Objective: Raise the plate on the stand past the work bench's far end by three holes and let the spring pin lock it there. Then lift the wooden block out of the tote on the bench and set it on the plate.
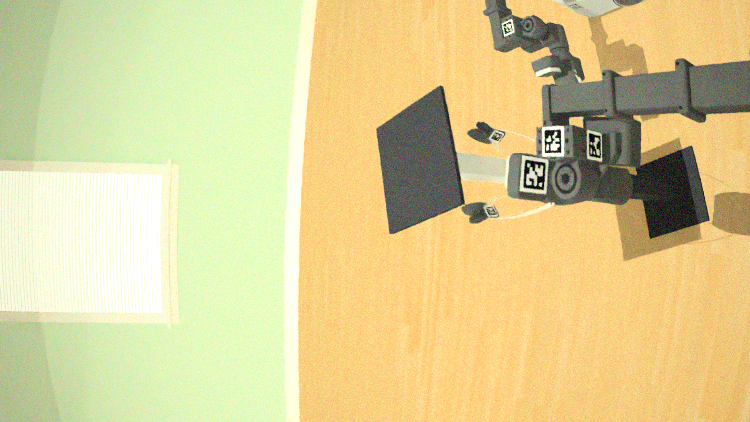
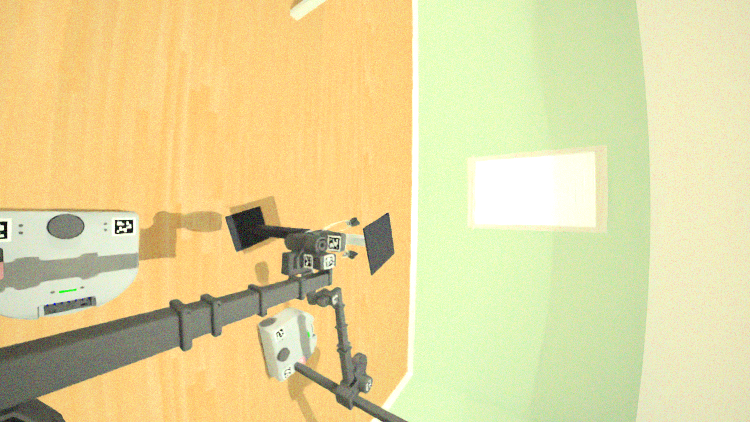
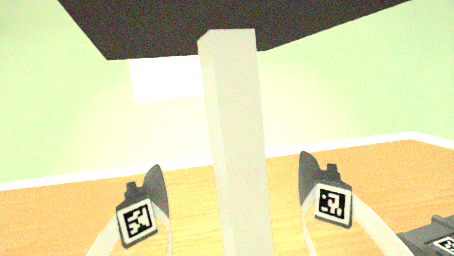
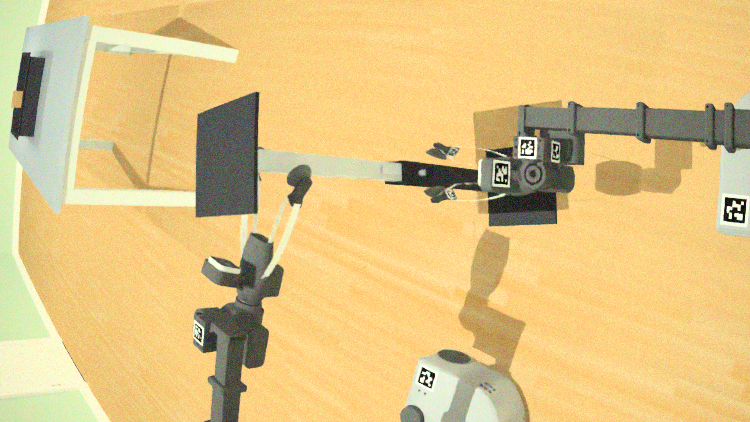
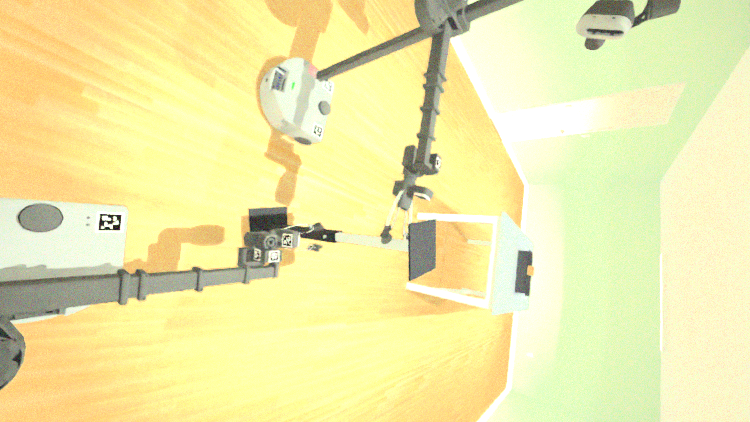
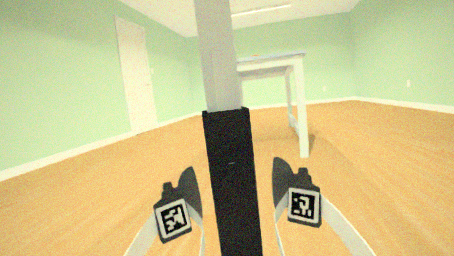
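Observation:
The dark plate (image 1: 419,162) (image 2: 378,244) (image 3: 150,30) (image 4: 228,157) (image 5: 422,249) tops a pale post (image 3: 240,125) (image 4: 335,165) (image 6: 217,60) that rises from a black sleeve (image 4: 456,176) (image 6: 232,200). The spring pin's knob cannot be made out. My r1 gripper (image 1: 480,172) (image 2: 351,238) (image 3: 232,185) is open, its fingers apart on both sides of the post under the plate. My r2 gripper (image 4: 441,172) (image 5: 315,237) (image 6: 238,187) is open, its fingers either side of the sleeve, apart from it. The wooden block (image 4: 16,98) (image 5: 530,270) shows at the dark tote (image 4: 31,94) (image 5: 522,272) on the bench (image 4: 62,94) (image 5: 506,262).
The stand's black base (image 1: 676,194) (image 4: 540,216) is on the floor. The r1 base (image 4: 456,388) (image 5: 298,99) and r2 base (image 2: 288,341) (image 5: 52,236) stand near it. Both arms reach to the stand from different sides. A bench leg (image 6: 302,110) shows beyond the sleeve.

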